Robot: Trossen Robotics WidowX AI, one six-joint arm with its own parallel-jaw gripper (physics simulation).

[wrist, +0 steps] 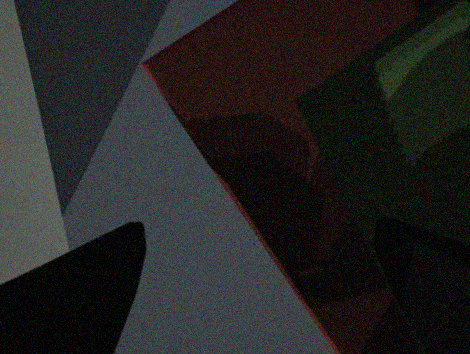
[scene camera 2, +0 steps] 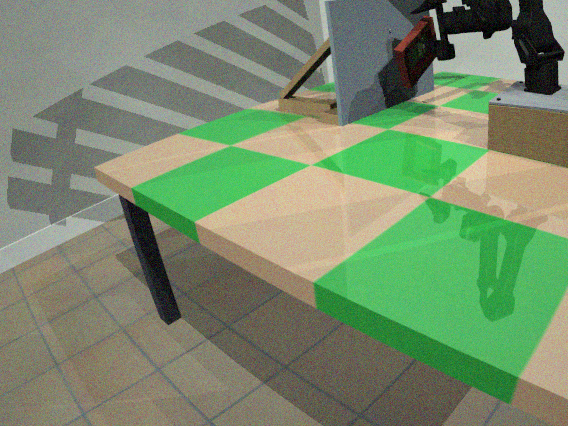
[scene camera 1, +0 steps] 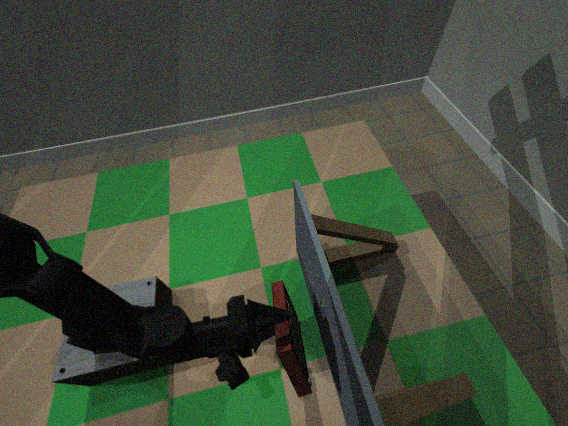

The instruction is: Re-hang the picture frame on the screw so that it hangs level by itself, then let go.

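The red picture frame (scene camera 1: 291,359) (scene camera 2: 414,35) (wrist: 251,63) is tilted well off level in front of the upright grey board (scene camera 1: 320,279) (scene camera 2: 363,63) (wrist: 191,263). In scene camera 1 its top edge stands apart from the board. I cannot tell whether it catches on the screw; a tiny dark mark (scene camera 2: 389,30) on the board may be the screw. My gripper (scene camera 1: 278,319) (scene camera 2: 436,30) is open, close against the frame's front face, with nothing between the fingers. In the wrist view one black finger (wrist: 93,288) shows at the lower left.
The board stands on a green and tan chequered table (scene camera 1: 210,241) (scene camera 2: 282,211), propped from behind by wooden braces (scene camera 1: 350,230) (scene camera 2: 308,72). A wooden block (scene camera 2: 493,122) stands at the right edge. The arm's base (scene camera 1: 134,292) is at the left.
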